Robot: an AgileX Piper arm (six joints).
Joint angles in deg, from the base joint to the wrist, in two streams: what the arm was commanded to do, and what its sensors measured. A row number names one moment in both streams.
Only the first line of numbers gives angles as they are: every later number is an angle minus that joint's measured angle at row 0.
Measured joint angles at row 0:
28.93, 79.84, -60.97, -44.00, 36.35, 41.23
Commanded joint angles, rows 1 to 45:
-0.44, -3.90, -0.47, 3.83, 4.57, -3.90
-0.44, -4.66, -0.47, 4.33, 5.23, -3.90
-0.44, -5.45, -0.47, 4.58, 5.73, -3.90
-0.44, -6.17, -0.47, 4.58, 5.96, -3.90
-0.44, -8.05, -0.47, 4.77, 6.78, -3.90
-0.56, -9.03, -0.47, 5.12, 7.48, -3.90
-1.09, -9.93, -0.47, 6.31, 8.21, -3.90
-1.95, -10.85, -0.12, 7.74, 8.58, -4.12
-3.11, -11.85, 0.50, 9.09, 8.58, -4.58
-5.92, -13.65, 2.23, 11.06, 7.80, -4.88
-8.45, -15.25, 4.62, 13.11, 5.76, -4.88
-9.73, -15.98, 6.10, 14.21, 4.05, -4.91
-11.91, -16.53, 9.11, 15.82, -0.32, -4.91
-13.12, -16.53, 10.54, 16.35, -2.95, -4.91
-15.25, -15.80, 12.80, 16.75, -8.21, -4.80
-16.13, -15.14, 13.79, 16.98, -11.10, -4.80
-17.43, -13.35, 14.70, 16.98, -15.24, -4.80
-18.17, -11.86, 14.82, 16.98, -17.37, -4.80
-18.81, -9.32, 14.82, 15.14, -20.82, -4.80
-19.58, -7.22, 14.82, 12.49, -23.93, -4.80
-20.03, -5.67, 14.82, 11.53, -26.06, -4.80
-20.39, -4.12, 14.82, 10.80, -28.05, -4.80
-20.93, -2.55, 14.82, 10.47, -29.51, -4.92
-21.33, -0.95, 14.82, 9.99, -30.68, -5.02
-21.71, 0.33, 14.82, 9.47, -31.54, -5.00
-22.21, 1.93, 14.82, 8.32, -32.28, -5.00
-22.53, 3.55, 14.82, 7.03, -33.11, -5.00
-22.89, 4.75, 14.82, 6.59, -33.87, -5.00
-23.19, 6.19, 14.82, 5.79, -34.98, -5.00
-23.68, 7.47, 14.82, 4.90, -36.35, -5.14
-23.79, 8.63, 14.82, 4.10, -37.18, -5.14
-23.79, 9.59, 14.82, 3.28, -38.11, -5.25
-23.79, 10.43, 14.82, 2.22, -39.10, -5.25
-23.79, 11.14, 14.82, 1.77, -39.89, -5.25
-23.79, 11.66, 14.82, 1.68, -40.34, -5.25
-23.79, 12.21, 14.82, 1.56, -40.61, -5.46
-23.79, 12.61, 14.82, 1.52, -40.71, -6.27
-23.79, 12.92, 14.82, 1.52, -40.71, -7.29
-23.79, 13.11, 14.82, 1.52, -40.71, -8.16
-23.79, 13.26, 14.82, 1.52, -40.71, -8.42
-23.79, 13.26, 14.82, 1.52, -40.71, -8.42
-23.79, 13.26, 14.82, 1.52, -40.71, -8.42
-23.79, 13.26, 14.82, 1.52, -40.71, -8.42
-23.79, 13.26, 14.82, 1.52, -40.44, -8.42
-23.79, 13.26, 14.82, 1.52, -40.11, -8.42
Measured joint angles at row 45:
-23.63, 13.82, 14.78, 2.12, -38.47, -7.51
